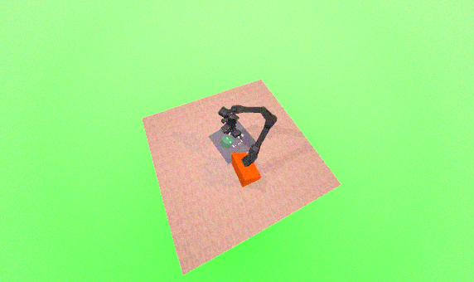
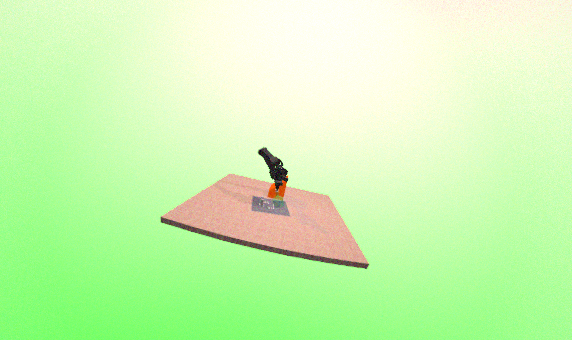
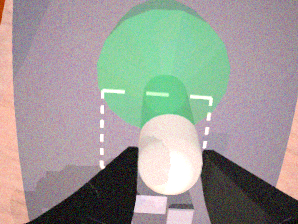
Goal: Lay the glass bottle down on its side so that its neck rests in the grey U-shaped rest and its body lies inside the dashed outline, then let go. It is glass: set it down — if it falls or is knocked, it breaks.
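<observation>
Now: gripper tip 5 cm above the green glass bottle and 2 cm to the right of it. Round my gripper tip: grey mat: 15 cm below, 3 cm to the right, 1 cm ahead.
</observation>
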